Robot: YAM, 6 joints.
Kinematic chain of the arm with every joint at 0, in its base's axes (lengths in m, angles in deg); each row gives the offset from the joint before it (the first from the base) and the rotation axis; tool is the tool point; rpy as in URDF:
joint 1: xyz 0 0 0.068 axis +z
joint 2: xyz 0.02 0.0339 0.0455 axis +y
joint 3: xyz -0.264 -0.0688 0 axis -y
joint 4: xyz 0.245 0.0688 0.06 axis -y
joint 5: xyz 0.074 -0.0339 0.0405 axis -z
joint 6: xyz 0.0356 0 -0.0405 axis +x
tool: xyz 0 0 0 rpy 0 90 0
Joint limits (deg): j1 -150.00..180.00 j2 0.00..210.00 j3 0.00..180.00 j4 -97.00..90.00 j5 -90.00..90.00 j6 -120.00..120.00
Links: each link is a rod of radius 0.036 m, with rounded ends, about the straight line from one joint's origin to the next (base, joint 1, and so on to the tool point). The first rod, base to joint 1, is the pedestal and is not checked.
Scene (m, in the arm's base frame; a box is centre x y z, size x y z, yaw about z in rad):
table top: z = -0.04
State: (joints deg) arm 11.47 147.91 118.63 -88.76 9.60 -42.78
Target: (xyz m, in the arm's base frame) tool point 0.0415 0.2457 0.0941
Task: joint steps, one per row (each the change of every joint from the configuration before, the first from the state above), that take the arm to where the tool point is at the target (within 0.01 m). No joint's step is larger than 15 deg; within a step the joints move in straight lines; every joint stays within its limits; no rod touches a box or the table.
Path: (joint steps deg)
1: 13.78 -3.97 -10.48 -1.65 -1.96 0.00
2: 13.78 -3.96 -10.47 -1.65 -1.97 0.00
3: 13.79 -3.97 -10.48 -1.64 -1.96 0.00
4: 13.78 -3.97 -10.47 -1.65 -1.96 0.00
5: 13.78 -3.97 -10.48 -1.65 -1.96 0.00

